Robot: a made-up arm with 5 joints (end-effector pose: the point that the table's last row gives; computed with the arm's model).
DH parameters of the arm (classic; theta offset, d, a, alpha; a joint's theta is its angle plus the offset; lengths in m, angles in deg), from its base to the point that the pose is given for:
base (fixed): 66.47 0 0.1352 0
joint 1: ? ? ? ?
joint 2: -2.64 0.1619 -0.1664 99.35
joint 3: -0.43 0.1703 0.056 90
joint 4: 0 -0.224 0.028 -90
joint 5: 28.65 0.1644 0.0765 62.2
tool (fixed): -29.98 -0.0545 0 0
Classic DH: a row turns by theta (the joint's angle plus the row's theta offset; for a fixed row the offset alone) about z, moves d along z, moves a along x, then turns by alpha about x.
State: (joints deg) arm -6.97 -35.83 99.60 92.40 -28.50
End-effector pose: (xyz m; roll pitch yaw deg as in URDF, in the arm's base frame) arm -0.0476 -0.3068 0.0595 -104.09 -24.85 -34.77
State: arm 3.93 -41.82 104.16 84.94 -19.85
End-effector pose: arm -0.0080 -0.3207 0.0412 -98.50 -28.77 -43.00
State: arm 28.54 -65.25 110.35 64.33 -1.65
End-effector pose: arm -0.0069 -0.3466 0.0092 -82.93 -32.11 -74.85
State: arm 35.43 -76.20 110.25 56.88 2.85
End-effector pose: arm -0.0481 -0.3561 0.0073 -78.95 -32.95 -88.13
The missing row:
joint 1: 26.14 0.0805 0.0446 -9.36
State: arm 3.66 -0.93 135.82 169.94 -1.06
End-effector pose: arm 0.0858 -0.1792 -0.0069 -71.85 43.28 38.86
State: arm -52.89 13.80 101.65 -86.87 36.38
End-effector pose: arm -0.1248 -0.3228 0.3867 48.68 31.00 -173.85
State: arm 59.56 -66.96 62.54 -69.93 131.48
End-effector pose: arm 0.2613 -0.2124 0.4086 22.34 31.12 -61.51
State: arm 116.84 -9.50 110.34 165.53 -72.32
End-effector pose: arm 0.3172 0.2375 0.0725 -47.04 1.84 164.48
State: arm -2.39 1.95 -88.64 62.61 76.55
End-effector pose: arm 0.2284 0.2840 0.3303 88.41 22.03 102.33
